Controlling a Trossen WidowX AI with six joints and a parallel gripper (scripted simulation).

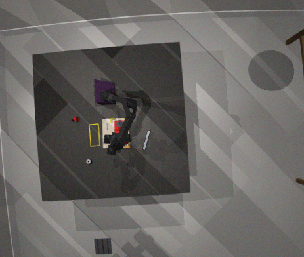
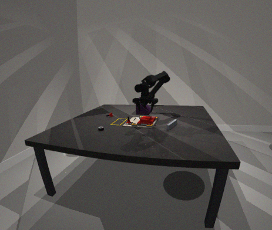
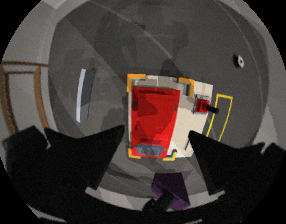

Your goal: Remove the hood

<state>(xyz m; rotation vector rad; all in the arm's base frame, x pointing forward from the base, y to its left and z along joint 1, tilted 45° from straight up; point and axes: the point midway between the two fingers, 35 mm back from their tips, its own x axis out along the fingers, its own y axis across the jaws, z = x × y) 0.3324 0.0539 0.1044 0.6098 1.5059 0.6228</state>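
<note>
My gripper tip is now 60 mm above the hood.
</note>
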